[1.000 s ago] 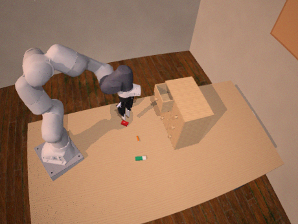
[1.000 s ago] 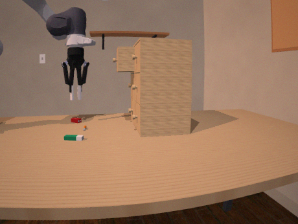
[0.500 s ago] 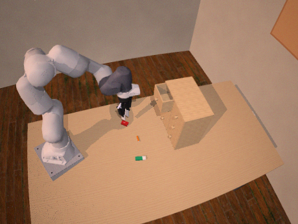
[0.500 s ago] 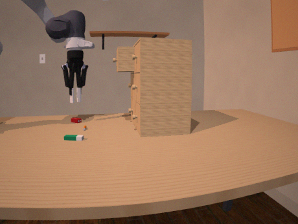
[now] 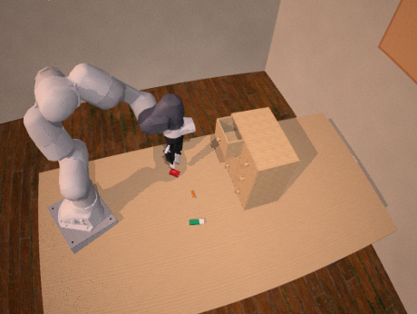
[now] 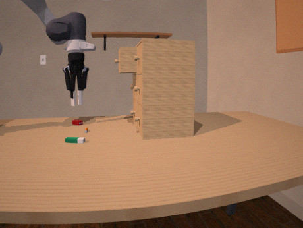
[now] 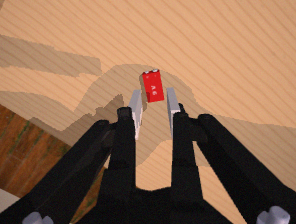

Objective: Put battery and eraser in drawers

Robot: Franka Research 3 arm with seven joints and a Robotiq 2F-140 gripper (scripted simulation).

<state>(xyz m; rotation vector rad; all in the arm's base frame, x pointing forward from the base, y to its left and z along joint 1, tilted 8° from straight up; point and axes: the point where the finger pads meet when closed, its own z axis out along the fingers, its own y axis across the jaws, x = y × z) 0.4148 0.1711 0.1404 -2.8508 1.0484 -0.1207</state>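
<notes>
Now: the red nine-volt battery 11 cm below my hand. From my hand the other things lie so: small orange object: 7 cm ahead, 13 cm to the right, 12 cm below; green-and-white eraser: 6 cm ahead, 27 cm to the right, 11 cm below.
</notes>
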